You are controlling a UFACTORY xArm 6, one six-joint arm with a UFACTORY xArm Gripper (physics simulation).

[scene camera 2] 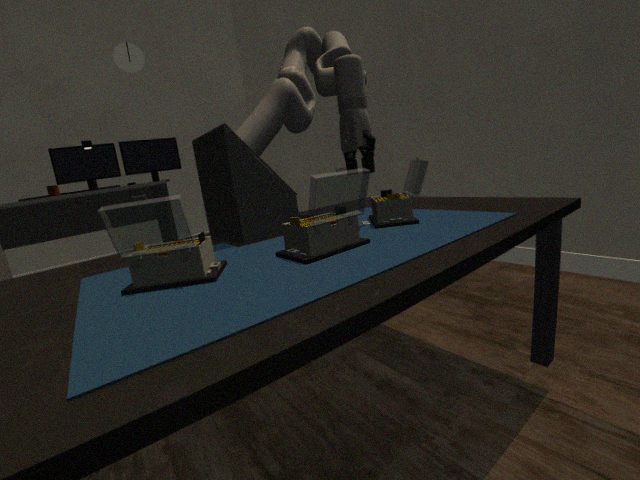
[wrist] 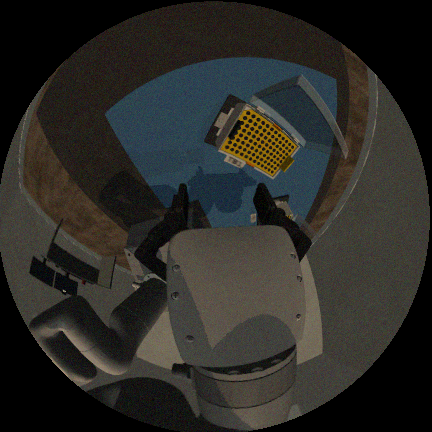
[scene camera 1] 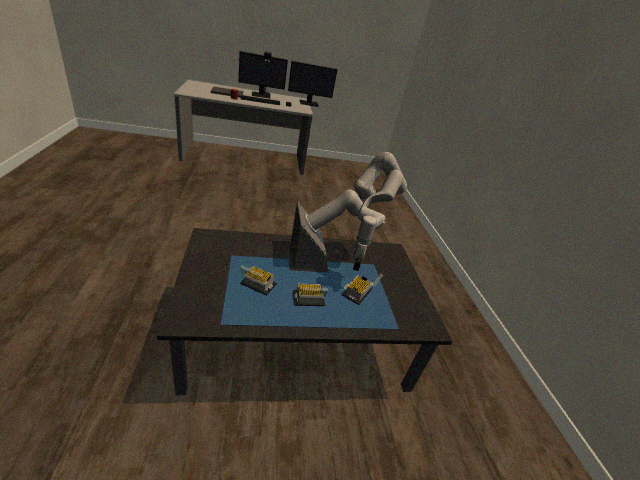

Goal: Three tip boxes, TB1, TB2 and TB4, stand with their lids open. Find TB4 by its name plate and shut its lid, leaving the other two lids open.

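Where they show: gripper, between the fingertips: (scene camera 2: 360, 173) (wrist: 222, 190) (scene camera 1: 356, 264); arm's base, origin of its link: (scene camera 2: 234, 161) (wrist: 160, 288) (scene camera 1: 310, 223).
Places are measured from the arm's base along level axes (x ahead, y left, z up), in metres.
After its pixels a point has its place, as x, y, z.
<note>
Three tip boxes with yellow racks and clear open lids stand on a blue mat. The right box (scene camera 1: 359, 289) {0.342, 0.287, -0.149} (scene camera 2: 392, 211) (wrist: 259, 142) {0.299, 0.296, -0.149} has its lid (scene camera 1: 377, 280) {0.355, 0.359, -0.063} (scene camera 2: 415, 177) {0.331, 0.362, -0.104} (wrist: 306, 112) {0.339, 0.360, -0.096} up; its name plate (wrist: 235, 161) {0.269, 0.235, -0.204} appears to read TB1, though blurred. The middle box (scene camera 1: 310, 296) {0.459, 0.023, -0.126} (scene camera 2: 323, 239) {0.436, 0.004, -0.175} (wrist: 284, 207) {0.411, 0.090, -0.173} is partly hidden by a finger in the wrist view. The left box (scene camera 1: 258, 279) {0.409, -0.234, -0.100} (scene camera 2: 168, 267) {0.364, -0.250, -0.173} also has its lid raised. Which of these two is TB4 I cannot tell. My gripper (scene camera 1: 357, 266) {0.227, 0.266, -0.079} (scene camera 2: 360, 167) {0.227, 0.266, -0.079} (wrist: 222, 190) {0.227, 0.266, -0.079} is open and empty, above the mat behind the right box.
The blue mat (scene camera 1: 258, 317) {0.552, -0.208, -0.206} (scene camera 2: 180, 330) {0.550, -0.263, -0.206} (wrist: 160, 120) {0.144, 0.355, -0.206} lies on a dark table (scene camera 1: 196, 320) {0.603, -0.475, -0.209}. The wedge-shaped arm base (scene camera 1: 308, 248) {0.153, 0.002, -0.065} (scene camera 2: 232, 191) {0.147, -0.062, -0.077} stands at the mat's back edge. A desk (scene camera 1: 199, 90) with two monitors stands far behind.
</note>
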